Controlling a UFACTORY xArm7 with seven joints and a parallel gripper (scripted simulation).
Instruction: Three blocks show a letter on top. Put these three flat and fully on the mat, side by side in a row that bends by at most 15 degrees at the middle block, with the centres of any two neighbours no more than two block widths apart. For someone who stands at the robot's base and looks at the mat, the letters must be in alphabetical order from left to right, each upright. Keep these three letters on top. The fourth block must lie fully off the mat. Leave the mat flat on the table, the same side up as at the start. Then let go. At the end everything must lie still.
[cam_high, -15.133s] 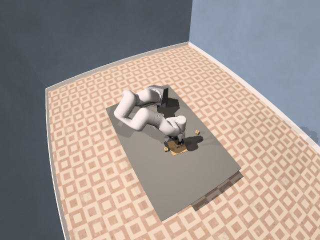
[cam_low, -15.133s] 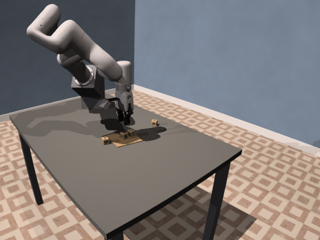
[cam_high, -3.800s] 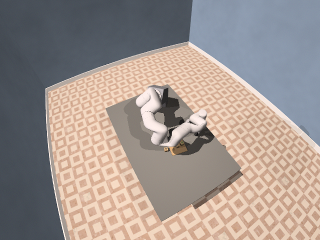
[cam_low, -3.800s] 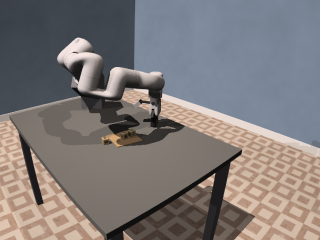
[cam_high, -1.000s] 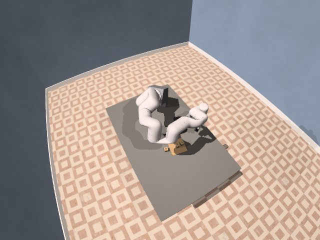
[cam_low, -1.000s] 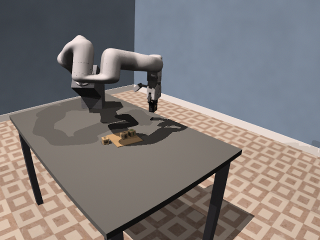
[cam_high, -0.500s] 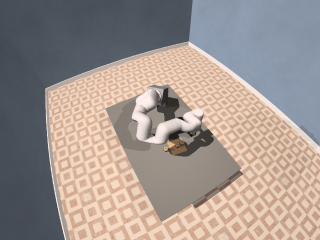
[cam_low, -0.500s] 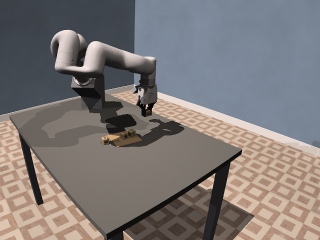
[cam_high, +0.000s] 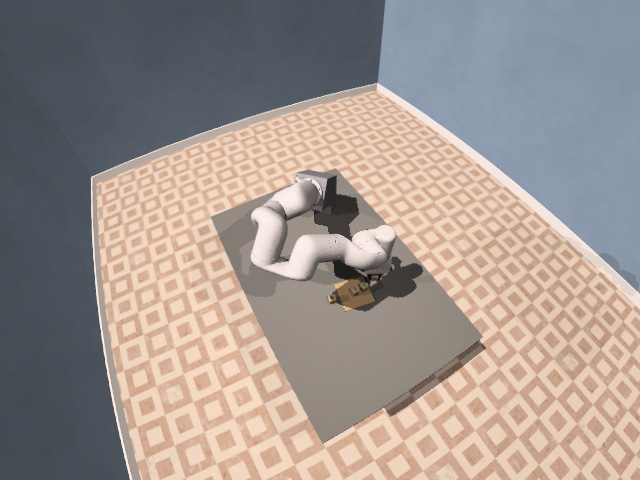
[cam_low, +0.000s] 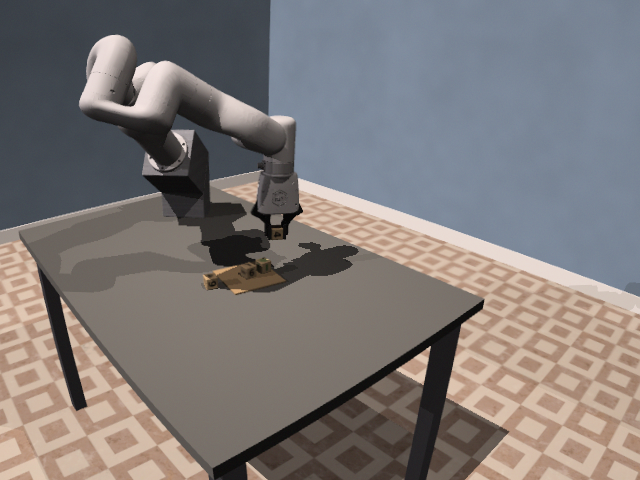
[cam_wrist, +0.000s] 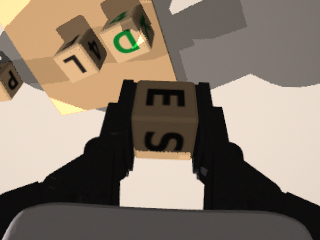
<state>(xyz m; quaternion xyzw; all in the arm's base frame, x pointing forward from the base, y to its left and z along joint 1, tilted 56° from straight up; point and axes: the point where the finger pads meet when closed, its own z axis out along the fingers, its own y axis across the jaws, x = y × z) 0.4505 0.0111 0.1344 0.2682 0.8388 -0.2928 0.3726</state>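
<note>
My hand is 110 mm above the tan mat, 60 mm to the left of it and 50 mm past it.
</note>
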